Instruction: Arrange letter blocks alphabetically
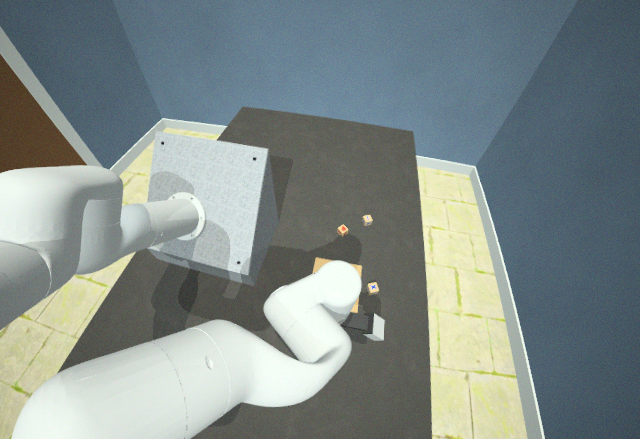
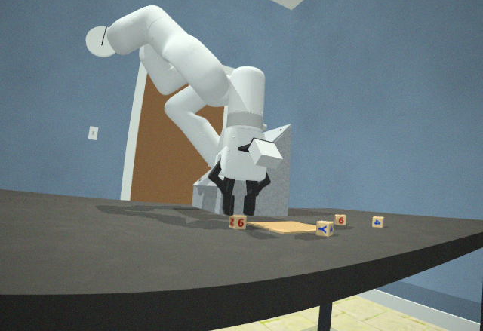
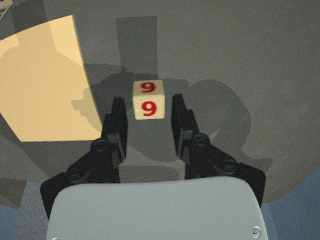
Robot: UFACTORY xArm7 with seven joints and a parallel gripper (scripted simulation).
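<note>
The block is 35 cm to the left of my hand, 11 cm ahead of it and 3 cm below it. From my hand the other things lie so: tan mat (12 cm to the left, 4 cm below, 2 cm ahead).
</note>
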